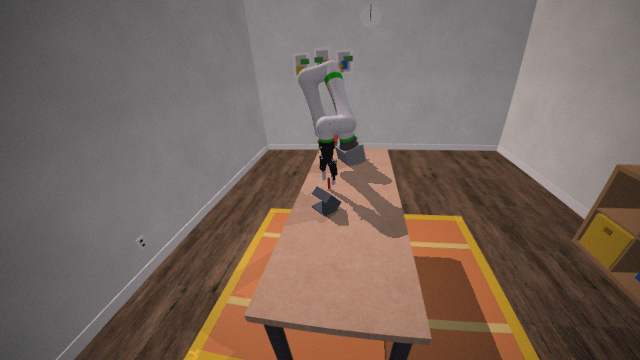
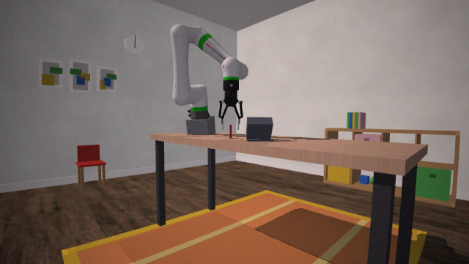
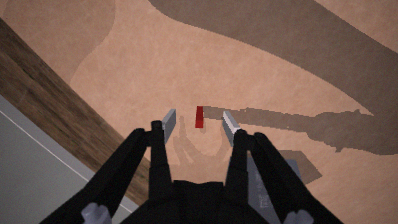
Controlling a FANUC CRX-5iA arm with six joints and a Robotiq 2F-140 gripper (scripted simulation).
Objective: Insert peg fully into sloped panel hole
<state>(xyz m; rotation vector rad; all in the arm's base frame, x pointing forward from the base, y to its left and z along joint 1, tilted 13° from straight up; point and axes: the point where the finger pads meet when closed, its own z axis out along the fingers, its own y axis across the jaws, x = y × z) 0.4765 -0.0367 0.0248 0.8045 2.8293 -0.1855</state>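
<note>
Now: hand 4 cm above the red peg.
</note>
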